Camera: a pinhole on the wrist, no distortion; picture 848 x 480 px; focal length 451.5 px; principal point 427.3 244.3 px. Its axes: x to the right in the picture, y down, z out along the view. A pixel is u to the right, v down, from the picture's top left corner.
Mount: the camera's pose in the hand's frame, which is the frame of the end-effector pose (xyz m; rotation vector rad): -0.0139 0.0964 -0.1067 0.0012 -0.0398 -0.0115
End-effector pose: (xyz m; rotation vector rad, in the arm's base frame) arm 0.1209 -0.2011 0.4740 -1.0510 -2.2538 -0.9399
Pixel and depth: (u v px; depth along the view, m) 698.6 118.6 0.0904
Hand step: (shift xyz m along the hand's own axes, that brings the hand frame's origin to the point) 0.0365 0.0705 -0.0142
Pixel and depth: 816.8 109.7 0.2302
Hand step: 0.1746 0.0253 0.1311
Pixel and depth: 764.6 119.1 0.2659
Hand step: 0.1731 0.0201 0.1668
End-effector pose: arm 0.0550 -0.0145 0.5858 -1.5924 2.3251 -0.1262
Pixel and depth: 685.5 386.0 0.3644
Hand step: 0.1811 0.2080 0.2659
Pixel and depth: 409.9 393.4 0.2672
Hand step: -0.0338 0.1845 0.1600
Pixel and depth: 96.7 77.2 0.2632
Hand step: -0.2180 0.0010 0.1485
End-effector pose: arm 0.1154 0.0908 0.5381 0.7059 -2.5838 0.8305
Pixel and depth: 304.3 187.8 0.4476
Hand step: -0.1542 0.0414 0.3356
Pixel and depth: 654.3 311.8 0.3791
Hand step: 0.1621 0.1505 0.2798
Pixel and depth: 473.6 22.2 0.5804
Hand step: 0.0192 -0.1903 0.4752
